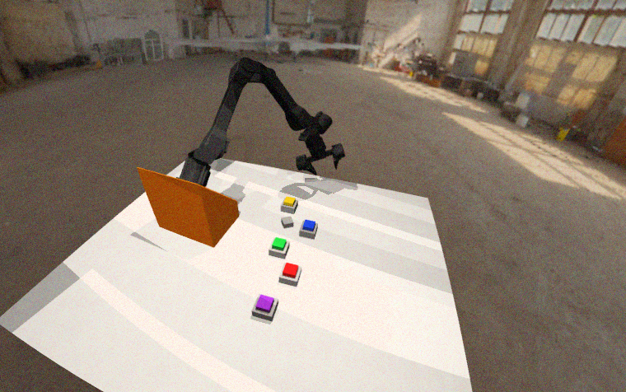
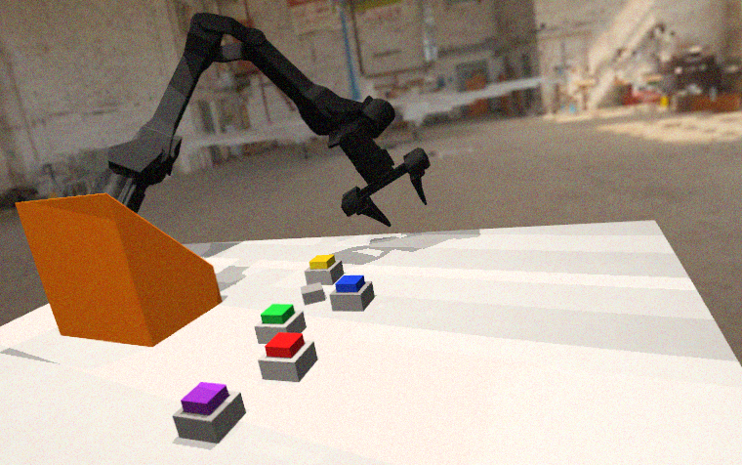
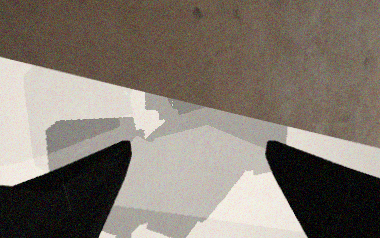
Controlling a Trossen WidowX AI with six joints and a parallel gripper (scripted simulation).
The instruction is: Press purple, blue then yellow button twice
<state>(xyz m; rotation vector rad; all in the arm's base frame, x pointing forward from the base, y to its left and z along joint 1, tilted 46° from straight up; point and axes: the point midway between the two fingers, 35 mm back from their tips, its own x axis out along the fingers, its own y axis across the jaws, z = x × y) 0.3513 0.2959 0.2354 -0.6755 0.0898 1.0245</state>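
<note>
The purple button is 10 cm behind my gripper tip, 59 cm to the right of it and 1 cm below it. From my gripper tip the other things lie so: yellow button (11 cm behind, 21 cm to the right, 1 cm below); then small grey block (11 cm behind, 29 cm to the right, 4 cm below); then blue button (3 cm behind, 31 cm to the right, 1 cm below).
</note>
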